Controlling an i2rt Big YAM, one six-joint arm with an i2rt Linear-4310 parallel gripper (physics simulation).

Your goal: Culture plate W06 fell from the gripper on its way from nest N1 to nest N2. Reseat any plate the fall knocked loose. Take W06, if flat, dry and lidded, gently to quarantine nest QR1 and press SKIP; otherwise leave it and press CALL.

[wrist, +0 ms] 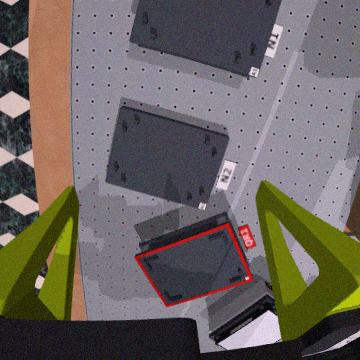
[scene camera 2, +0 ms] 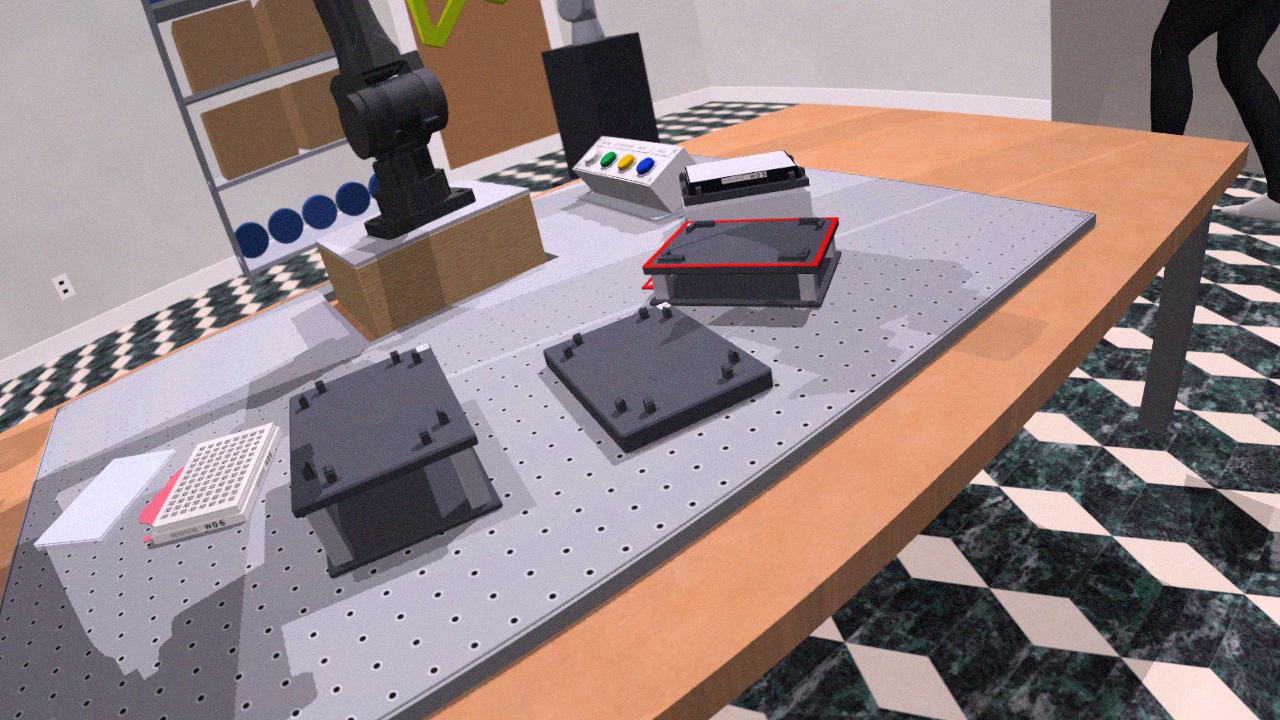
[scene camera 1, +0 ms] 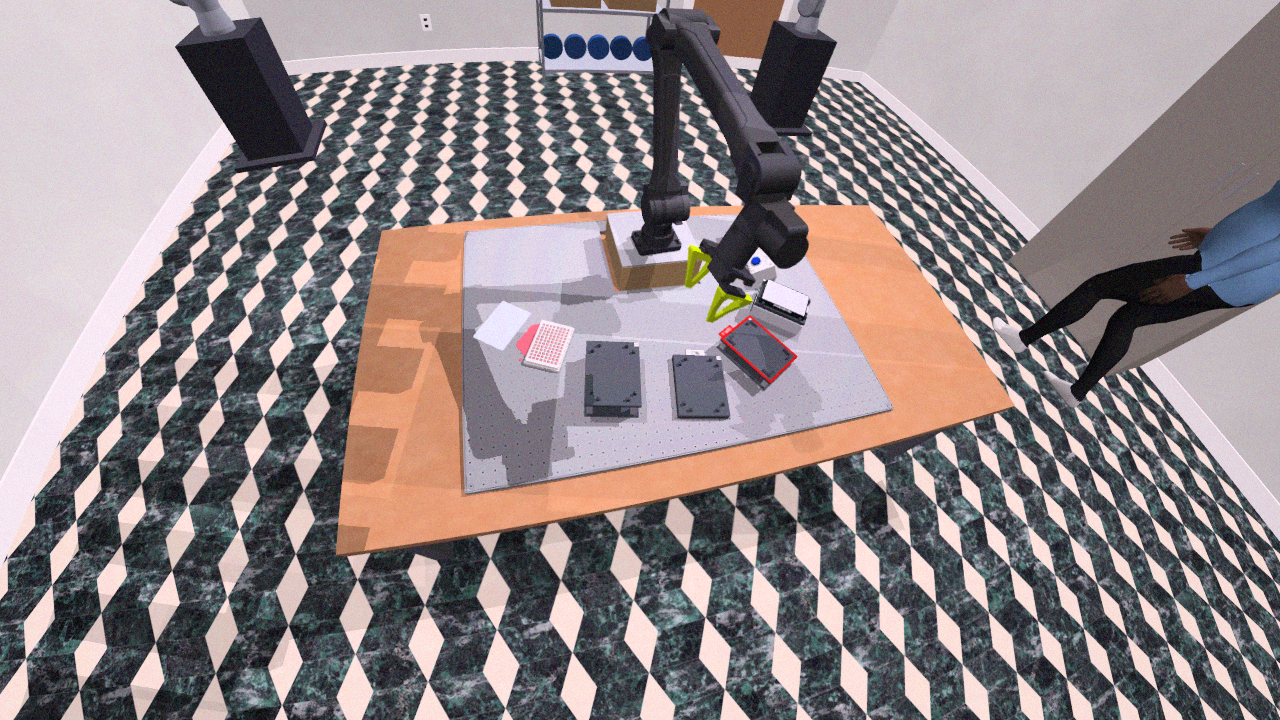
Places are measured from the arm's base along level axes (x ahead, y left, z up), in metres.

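Where they show: gripper, fingertip midpoint: (wrist: 169, 191) (scene camera 2: 460, 26) (scene camera 1: 697, 303); arm's base, origin of the base link: (scene camera 2: 421, 217) (scene camera 1: 656, 242).
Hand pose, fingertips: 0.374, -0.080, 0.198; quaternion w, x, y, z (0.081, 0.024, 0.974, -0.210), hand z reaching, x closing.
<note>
Things, the pixels of their top centre, and the offset from my fingertips, as dx, dy, dz.
- Plate W06, middle of its top: (scene camera 2: 215, 471) (scene camera 1: 549, 343) -0.162, -0.253, -0.270
- pink-red spill, middle of its top: (scene camera 2: 158, 508) (scene camera 1: 524, 344) -0.181, -0.312, -0.283
- clear lid, middle of its top: (scene camera 2: 106, 494) (scene camera 1: 502, 324) -0.248, -0.356, -0.277
- N2, middle of its top: (scene camera 2: 644, 347) (wrist: 163, 162) (scene camera 1: 701, 382) +0.033, +0.064, -0.259
- red-edged QR1, middle of its top: (scene camera 2: 743, 235) (wrist: 194, 271) (scene camera 1: 760, 346) -0.016, +0.241, -0.239
- button box, middle of its top: (scene camera 2: 628, 144) (scene camera 1: 757, 238) -0.348, +0.392, -0.201
- white-topped black plate, middle of its top: (scene camera 2: 738, 165) (wrist: 255, 336) (scene camera 1: 786, 297) -0.132, +0.374, -0.215
Plate W06 (scene camera 1: 547, 345) (scene camera 2: 214, 483) lies upright on the board with its wells uncovered, beside a pink-red spill (scene camera 1: 526, 341) (scene camera 2: 157, 505). A clear lid (scene camera 1: 502, 325) (scene camera 2: 107, 497) lies apart from it. Nests N1 (scene camera 1: 612, 376) (scene camera 2: 380, 429) (wrist: 205, 30), N2 (scene camera 1: 700, 385) (scene camera 2: 657, 371) (wrist: 167, 155) and red-edged QR1 (scene camera 1: 757, 347) (scene camera 2: 747, 243) (wrist: 195, 265) hold no plate. My gripper (scene camera 1: 699, 302) (wrist: 169, 191) is open and empty, high above the board. The button box (scene camera 1: 760, 266) (scene camera 2: 657, 186) shows white, green, yellow and blue buttons; its labels are too small to read.
A white-topped black plate (scene camera 1: 785, 298) (scene camera 2: 742, 171) (wrist: 255, 332) rests on a dark stand beyond QR1; I cannot tell whether it is fully seated. The arm's wooden base block (scene camera 1: 653, 271) (scene camera 2: 447, 259) stands at the back. A person (scene camera 1: 1244, 259) is beyond the table's right side.
</note>
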